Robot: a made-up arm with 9 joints.
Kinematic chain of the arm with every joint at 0, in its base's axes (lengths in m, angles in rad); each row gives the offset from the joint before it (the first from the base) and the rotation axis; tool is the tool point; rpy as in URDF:
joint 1: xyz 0 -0.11 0.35 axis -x
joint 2: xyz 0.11 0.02 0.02 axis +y
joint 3: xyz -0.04 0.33 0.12 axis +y
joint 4: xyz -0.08 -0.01 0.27 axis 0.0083 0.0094 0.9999
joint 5: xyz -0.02 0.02 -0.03 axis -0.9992 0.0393 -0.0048
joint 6: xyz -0.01 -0.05 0 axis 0.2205 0.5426 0.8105
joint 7: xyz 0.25 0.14 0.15 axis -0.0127 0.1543 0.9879
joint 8: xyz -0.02 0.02 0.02 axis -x
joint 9: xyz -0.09 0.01 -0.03 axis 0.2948 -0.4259 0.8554
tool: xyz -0.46 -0.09 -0.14 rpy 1.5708 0 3.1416
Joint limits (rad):
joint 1: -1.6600..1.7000
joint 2: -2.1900..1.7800
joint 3: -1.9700..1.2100
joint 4: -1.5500..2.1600
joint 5: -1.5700..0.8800
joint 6: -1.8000..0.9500
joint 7: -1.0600..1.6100
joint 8: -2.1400..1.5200
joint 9: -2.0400..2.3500
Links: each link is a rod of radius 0.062 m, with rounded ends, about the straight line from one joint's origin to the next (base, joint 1, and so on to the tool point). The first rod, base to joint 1, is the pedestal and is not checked.
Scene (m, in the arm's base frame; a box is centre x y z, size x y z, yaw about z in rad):
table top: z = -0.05
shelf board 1: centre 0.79 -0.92 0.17 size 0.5 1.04 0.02 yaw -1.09
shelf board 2: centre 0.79 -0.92 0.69 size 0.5 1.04 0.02 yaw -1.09
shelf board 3: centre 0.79 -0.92 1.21 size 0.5 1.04 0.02 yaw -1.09
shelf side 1: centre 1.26 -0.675 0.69 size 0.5 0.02 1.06 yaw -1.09
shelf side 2: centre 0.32 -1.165 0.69 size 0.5 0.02 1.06 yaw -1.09
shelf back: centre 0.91 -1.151 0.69 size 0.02 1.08 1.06 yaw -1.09
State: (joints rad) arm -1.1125 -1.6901 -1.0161 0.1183 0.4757 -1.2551 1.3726 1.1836 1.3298
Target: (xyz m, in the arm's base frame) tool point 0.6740 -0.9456 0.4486
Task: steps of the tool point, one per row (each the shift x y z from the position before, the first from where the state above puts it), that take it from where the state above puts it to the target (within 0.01 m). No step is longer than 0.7 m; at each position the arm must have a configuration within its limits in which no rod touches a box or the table.
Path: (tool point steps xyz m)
1: -0.4318 -0.5309 0.1455
2: 0.0232 -0.6404 0.1563
3: 0.4076 -0.4366 0.0646
4: 0.5268 -0.0582 -0.0287
5: 0.3649 0.2665 -0.0486
6: 0.0742 -0.1396 -0.0263
7: 0.0718 -0.1322 0.0018
8: 0.0595 -0.1221 0.0245

